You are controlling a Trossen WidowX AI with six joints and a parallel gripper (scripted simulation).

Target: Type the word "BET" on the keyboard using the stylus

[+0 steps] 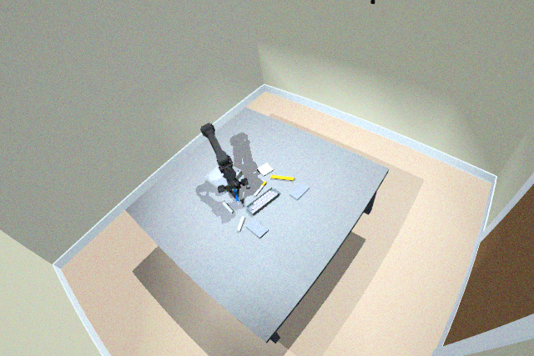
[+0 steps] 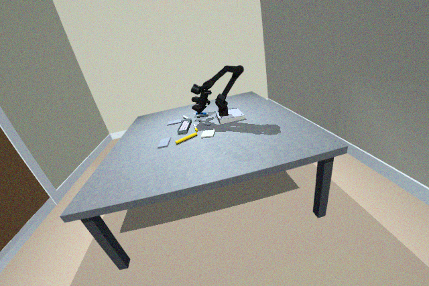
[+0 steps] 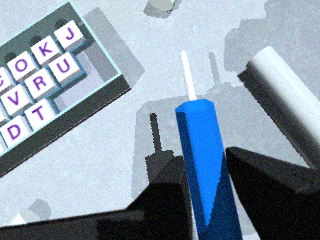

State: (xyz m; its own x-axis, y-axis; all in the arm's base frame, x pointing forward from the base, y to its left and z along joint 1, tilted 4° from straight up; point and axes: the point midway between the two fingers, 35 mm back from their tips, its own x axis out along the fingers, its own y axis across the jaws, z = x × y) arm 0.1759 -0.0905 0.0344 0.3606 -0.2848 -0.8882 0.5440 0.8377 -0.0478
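Right now my gripper tip is 310 mm to the right of the yellow marker, 100 mm short of it and 40 mm above it. The rest, counted from my gripper tip: grey stylus tip (40 mm ahead, 20 mm to the right); stylus (10 mm to the right, 10 mm ahead); white pad (300 mm to the left, 50 mm below, 40 mm behind).
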